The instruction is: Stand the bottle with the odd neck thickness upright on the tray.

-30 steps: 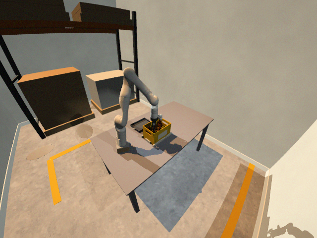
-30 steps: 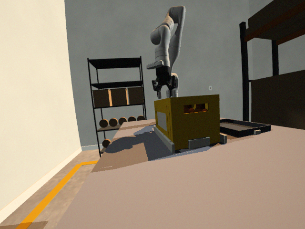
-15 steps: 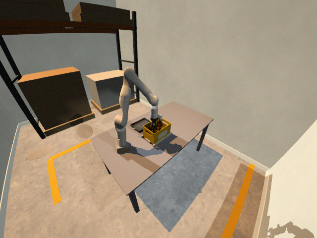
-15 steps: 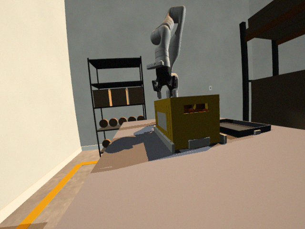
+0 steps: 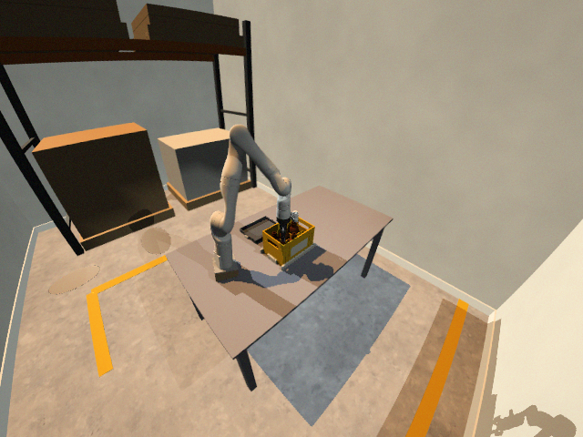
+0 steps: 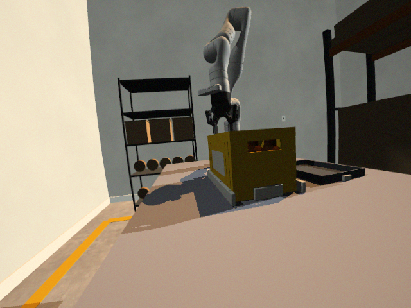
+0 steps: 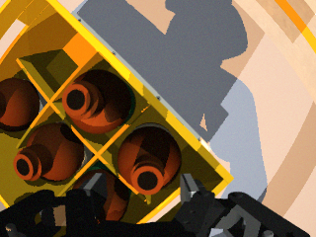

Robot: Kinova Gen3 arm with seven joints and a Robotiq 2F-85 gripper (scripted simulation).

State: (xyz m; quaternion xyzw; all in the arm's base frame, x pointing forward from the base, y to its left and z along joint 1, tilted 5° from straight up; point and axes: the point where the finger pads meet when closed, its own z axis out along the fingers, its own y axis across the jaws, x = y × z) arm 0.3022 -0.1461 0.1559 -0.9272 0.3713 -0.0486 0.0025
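The brown bottle lies 10 cm below my hand. Also, from my hand: dark tray (8 cm ahead, 33 cm to the left, 18 cm below); then yellow crate (9 cm ahead, 4 cm to the left, 11 cm below).
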